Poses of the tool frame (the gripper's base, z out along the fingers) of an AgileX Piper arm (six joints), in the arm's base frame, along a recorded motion.
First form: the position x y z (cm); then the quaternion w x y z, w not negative.
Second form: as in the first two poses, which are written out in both.
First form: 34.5 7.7 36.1 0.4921 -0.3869 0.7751 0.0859
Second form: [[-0.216 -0.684 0.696 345], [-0.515 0.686 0.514 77], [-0.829 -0.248 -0.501 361], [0 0 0 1]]
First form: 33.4 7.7 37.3 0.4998 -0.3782 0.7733 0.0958
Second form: [[-0.214 -0.681 0.701 334], [-0.489 0.696 0.526 77], [-0.845 -0.230 -0.482 373], [0 0 0 1]]
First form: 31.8 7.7 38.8 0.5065 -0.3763 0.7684 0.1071
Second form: [[-0.204 -0.687 0.698 318], [-0.470 0.694 0.546 77], [-0.859 -0.217 -0.464 388], [0 0 0 1]]
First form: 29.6 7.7 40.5 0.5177 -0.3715 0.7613 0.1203
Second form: [[-0.188 -0.690 0.699 296], [-0.441 0.695 0.568 77], [-0.878 -0.201 -0.435 405], [0 0 0 1]]
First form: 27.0 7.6 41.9 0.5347 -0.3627 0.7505 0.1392
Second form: [[-0.165 -0.693 0.702 270], [-0.396 0.698 0.597 76], [-0.903 -0.179 -0.389 419], [0 0 0 1]]
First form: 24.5 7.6 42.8 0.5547 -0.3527 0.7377 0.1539
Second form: [[-0.136 -0.691 0.710 245], [-0.350 0.704 0.618 76], [-0.927 -0.164 -0.337 428], [0 0 0 1]]
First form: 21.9 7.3 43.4 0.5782 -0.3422 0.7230 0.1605
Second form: [[-0.097 -0.680 0.726 219], [-0.309 0.714 0.628 73], [-0.946 -0.164 -0.280 434], [0 0 0 1]]
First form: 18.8 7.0 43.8 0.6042 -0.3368 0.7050 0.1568
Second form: [[-0.043 -0.664 0.746 188], [-0.285 0.724 0.628 70], [-0.957 -0.186 -0.221 438], [0 0 0 1]]
